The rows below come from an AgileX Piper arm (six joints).
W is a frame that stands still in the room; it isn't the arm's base.
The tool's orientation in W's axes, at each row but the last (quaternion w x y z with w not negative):
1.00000, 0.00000, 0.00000, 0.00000
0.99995, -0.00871, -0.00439, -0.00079
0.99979, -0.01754, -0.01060, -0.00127
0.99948, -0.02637, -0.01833, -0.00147
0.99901, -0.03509, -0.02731, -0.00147
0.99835, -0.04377, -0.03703, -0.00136
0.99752, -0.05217, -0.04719, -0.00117
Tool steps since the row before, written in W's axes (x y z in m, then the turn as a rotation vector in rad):
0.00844, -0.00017, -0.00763, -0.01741, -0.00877, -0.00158
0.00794, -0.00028, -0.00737, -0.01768, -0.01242, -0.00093
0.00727, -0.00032, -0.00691, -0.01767, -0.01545, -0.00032
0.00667, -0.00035, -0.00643, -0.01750, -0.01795, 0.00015
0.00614, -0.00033, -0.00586, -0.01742, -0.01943, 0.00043
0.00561, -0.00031, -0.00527, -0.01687, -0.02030, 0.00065
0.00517, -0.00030, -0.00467, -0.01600, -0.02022, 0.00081
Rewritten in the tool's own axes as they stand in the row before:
0.00844, -0.00017, -0.00763, -0.01741, -0.00877, -0.00158
0.00788, -0.00014, -0.00744, -0.01767, -0.01243, -0.00099
0.00712, -0.00006, -0.00707, -0.01764, -0.01548, -0.00049
0.00643, 0.00002, -0.00668, -0.01745, -0.01800, -0.00016
0.00581, 0.00011, -0.00619, -0.01735, -0.01950, 0.00001
0.00520, 0.00018, -0.00568, -0.01679, -0.02038, 0.00011
0.00471, 0.00022, -0.00514, -0.01590, -0.02031, 0.00020

